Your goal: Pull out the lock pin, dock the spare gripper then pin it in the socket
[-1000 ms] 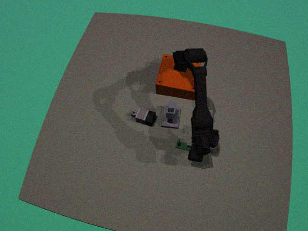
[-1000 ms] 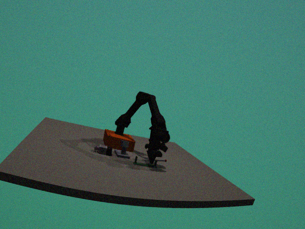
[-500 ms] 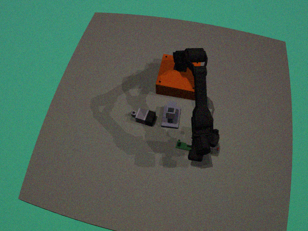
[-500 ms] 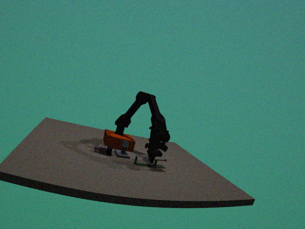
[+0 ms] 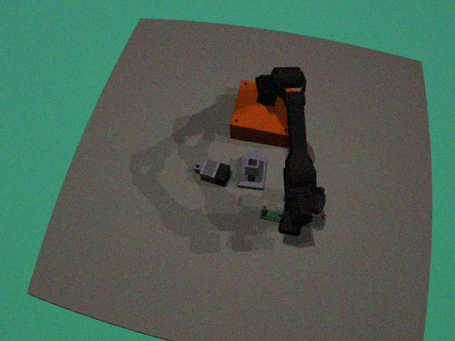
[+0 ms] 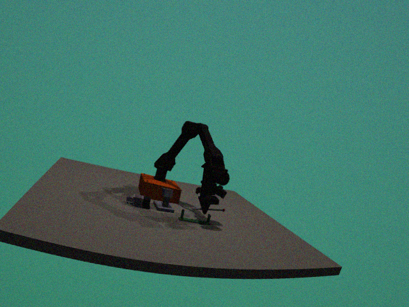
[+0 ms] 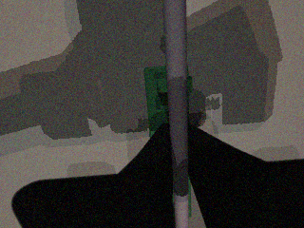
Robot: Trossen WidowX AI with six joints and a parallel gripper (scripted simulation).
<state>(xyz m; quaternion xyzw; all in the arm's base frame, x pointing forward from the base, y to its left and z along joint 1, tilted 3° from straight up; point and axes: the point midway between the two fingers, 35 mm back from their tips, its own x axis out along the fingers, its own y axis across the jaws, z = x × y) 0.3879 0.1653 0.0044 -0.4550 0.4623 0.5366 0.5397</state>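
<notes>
Now: the green rack 4 cm to the right of my gripper tip and 2 cm below it. From my gripper tip the other things lie so: spare gripper: 10 cm behind, 29 cm to the right, 2 cm below; grey mount: 12 cm behind, 16 cm to the right, 1 cm above.
</notes>
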